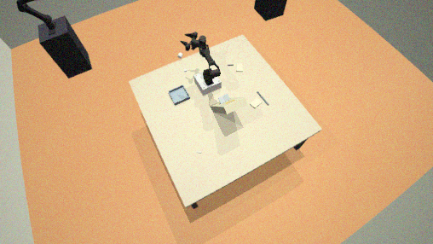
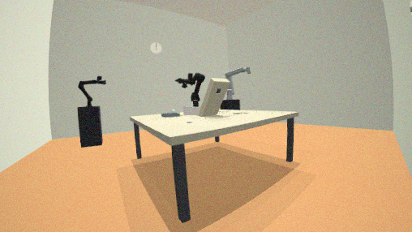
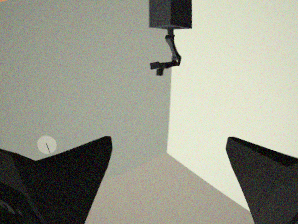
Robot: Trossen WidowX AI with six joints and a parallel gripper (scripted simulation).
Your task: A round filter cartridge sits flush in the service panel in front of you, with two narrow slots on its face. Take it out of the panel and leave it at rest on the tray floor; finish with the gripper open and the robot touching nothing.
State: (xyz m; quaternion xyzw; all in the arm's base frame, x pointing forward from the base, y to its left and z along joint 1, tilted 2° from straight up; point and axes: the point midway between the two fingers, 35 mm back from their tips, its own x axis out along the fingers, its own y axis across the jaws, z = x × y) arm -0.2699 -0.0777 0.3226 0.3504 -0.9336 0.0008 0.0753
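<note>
Right now my gripper tip is 680 mm short of the white round filter cartridge, 100 mm to the right of it and 160 mm above it. The rest, counted from my gripper tip: service panel 630 mm ahead, 100 mm to the left, 230 mm below; then blue-grey tray 260 mm ahead, 190 mm to the right, 400 mm below.
</note>
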